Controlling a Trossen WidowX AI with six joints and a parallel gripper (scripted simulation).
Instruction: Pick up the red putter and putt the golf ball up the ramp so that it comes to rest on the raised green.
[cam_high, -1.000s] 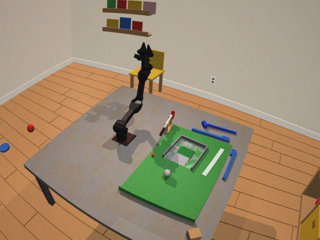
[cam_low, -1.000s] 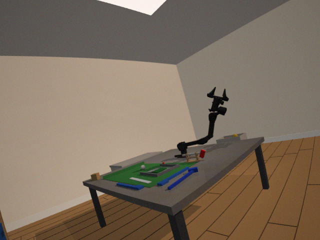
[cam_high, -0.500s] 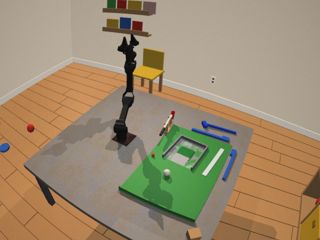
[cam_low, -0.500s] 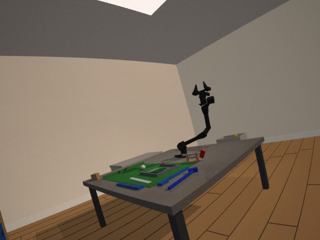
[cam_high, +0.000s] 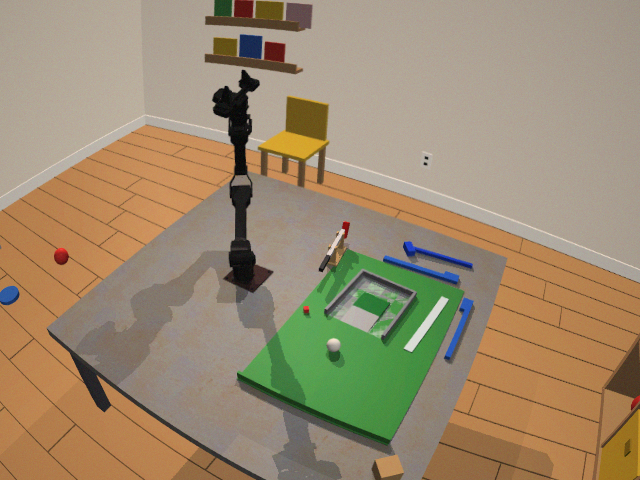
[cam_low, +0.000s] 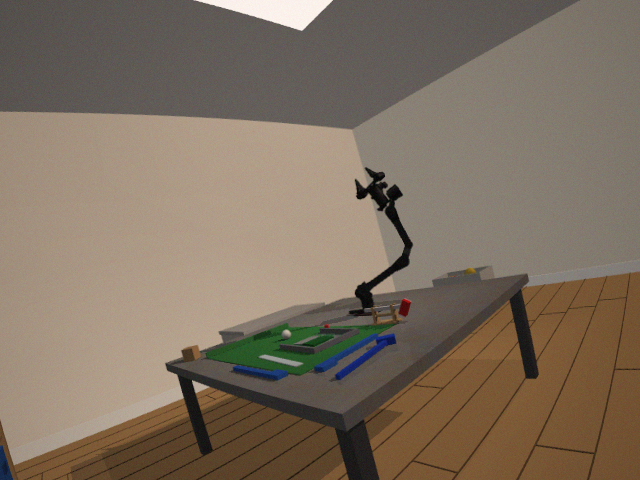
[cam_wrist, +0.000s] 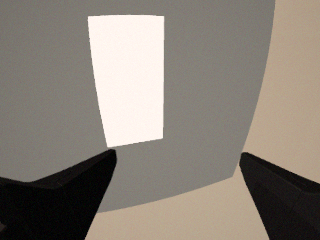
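Now: gripper tip 330 mm short of the red putter, 110 mm to the right of it and 630 mm above it. The rest, counted from my gripper tip: small red cube 330 mm ahead, 190 mm to the right, 680 mm below; then white golf ball 460 mm ahead, 320 mm to the right, 670 mm below; then wooden putter stand 340 mm ahead, 130 mm to the left, 650 mm below.
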